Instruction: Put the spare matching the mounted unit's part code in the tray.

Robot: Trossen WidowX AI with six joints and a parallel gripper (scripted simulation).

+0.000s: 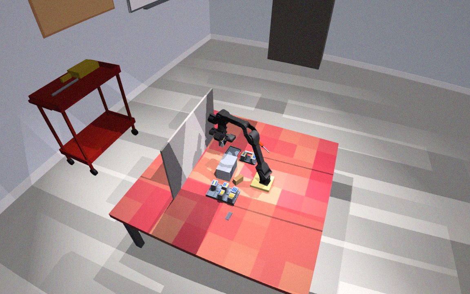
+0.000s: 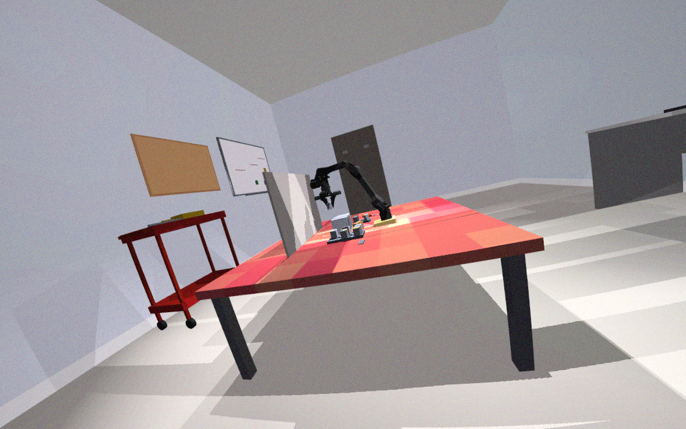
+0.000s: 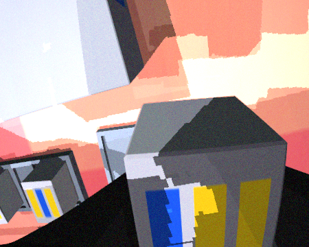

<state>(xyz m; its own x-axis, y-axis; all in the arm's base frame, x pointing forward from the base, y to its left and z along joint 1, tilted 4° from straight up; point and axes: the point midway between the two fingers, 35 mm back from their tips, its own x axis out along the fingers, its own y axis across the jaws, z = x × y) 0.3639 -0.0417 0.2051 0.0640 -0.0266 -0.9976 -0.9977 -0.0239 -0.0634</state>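
The light grey tray lies 30 mm behind my gripper tip, 90 mm to the right of it and 160 mm below it. The rest, counted from my gripper tip: grey upright panel 150 mm ahead, 140 mm to the left, 60 mm above; then brown block 210 mm behind, 130 mm to the left, 140 mm below.
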